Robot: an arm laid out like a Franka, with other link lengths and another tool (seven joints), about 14 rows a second.
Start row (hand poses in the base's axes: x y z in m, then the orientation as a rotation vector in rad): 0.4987 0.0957 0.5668 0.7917 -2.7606 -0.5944
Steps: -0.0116 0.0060 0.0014 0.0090 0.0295 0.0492; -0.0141 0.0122 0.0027 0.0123 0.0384 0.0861; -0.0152 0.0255 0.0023 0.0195 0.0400 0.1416; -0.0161 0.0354 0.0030 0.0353 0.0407 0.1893; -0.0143 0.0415 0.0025 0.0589 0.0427 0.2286; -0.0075 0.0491 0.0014 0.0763 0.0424 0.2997; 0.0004 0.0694 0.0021 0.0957 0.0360 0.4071; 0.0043 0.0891 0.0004 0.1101 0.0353 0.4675
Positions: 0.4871 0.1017 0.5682 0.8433 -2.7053 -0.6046; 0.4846 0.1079 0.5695 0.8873 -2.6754 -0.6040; 0.4835 0.1212 0.5691 0.9592 -2.6392 -0.6033; 0.4826 0.1311 0.5698 1.0227 -2.6063 -0.6155; 0.4844 0.1372 0.5693 1.0759 -2.5755 -0.6404; 0.4912 0.1448 0.5682 1.1673 -2.5239 -0.6485; 0.4991 0.1651 0.5689 1.3042 -2.4464 -0.6486; 0.5030 0.1848 0.5672 1.3782 -2.3971 -0.6533
